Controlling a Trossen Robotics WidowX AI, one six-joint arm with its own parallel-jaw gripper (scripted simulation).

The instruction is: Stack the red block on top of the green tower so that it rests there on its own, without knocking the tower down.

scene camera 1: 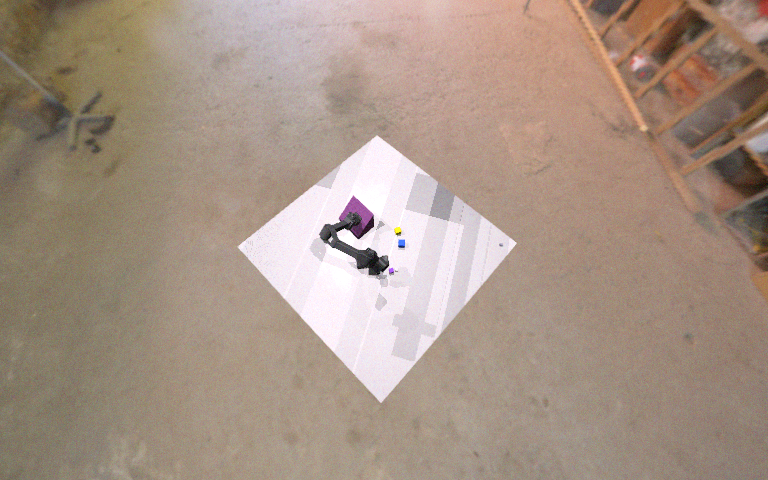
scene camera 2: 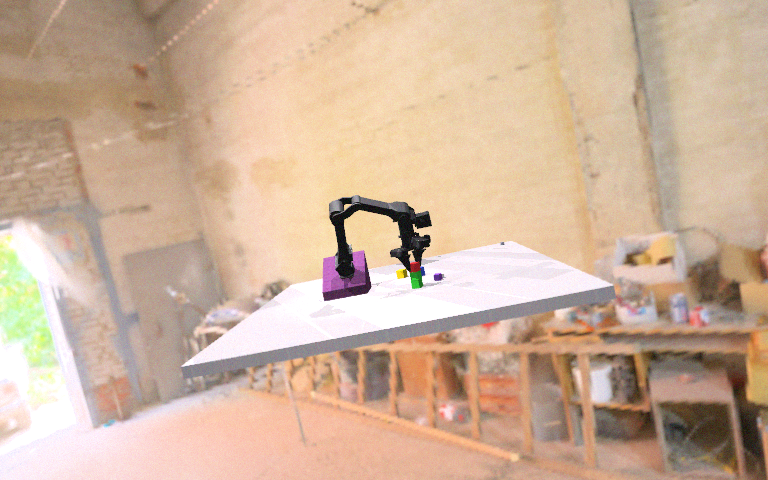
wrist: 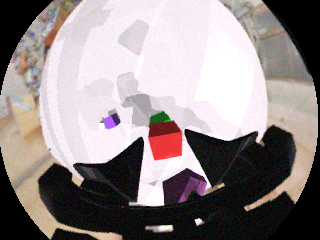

My gripper (scene camera 2: 414,269) is open and holds nothing. Also in view: a red block (wrist: 165,139).
My gripper also shows in the wrist view (wrist: 164,135).
